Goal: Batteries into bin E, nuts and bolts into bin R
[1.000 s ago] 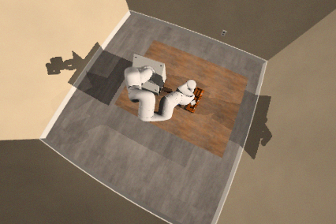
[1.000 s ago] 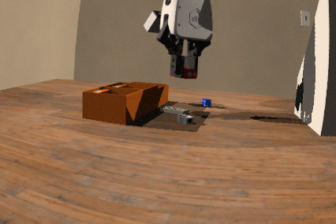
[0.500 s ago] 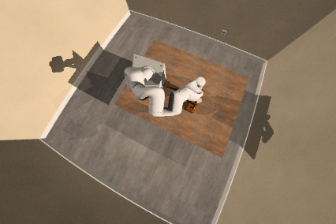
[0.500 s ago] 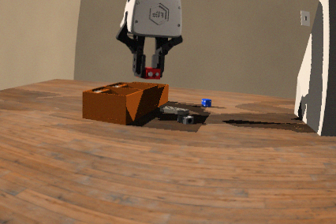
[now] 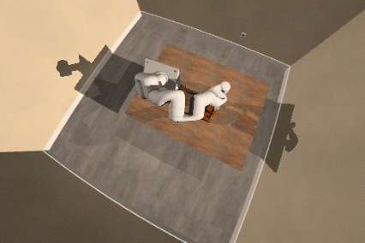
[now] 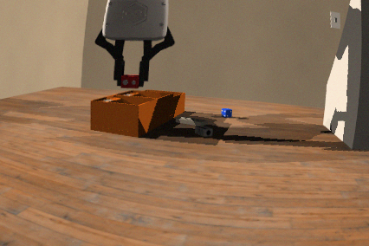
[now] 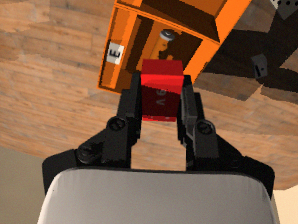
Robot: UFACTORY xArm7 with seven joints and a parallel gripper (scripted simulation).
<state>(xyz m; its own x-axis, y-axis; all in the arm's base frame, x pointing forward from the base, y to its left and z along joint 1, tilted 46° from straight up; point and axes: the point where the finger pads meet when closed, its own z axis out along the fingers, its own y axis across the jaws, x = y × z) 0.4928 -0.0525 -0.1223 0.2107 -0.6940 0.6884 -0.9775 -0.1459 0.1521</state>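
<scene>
My hand is 1 cm to the right of the orange cylindrical battery and 7 cm above it. The rest, counted from my hand: orange bin: 8 cm to the right, 7 cm below; then red block: 1 cm to the left, 1 cm below; then pale grey block: 12 cm behind, 1 cm to the right, 8 cm below.
</scene>
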